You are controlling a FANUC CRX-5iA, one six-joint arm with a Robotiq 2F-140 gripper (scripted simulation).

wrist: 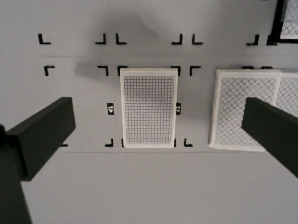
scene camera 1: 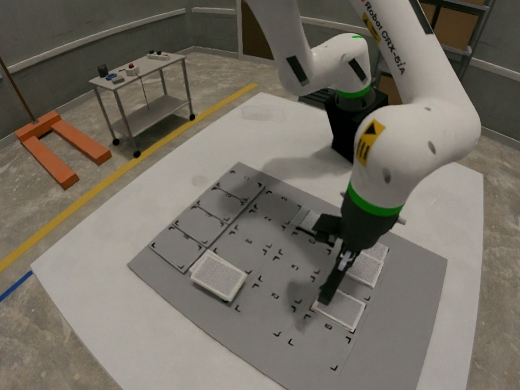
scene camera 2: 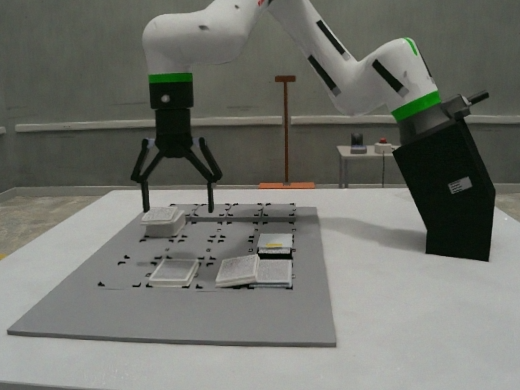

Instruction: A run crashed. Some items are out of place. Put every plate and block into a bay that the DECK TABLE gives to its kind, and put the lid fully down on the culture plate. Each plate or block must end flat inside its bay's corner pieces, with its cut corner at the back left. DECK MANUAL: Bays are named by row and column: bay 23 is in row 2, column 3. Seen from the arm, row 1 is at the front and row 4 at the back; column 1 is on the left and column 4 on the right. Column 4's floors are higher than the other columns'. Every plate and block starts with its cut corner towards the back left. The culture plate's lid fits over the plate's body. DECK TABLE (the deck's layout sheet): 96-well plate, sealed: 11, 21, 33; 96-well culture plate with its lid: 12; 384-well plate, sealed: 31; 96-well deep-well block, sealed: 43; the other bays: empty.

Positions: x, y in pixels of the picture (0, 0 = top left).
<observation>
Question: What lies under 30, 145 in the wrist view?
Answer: My gripper.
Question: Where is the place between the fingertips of my gripper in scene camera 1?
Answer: At 336, 276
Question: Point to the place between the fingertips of my gripper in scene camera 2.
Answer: At 178, 211
</observation>
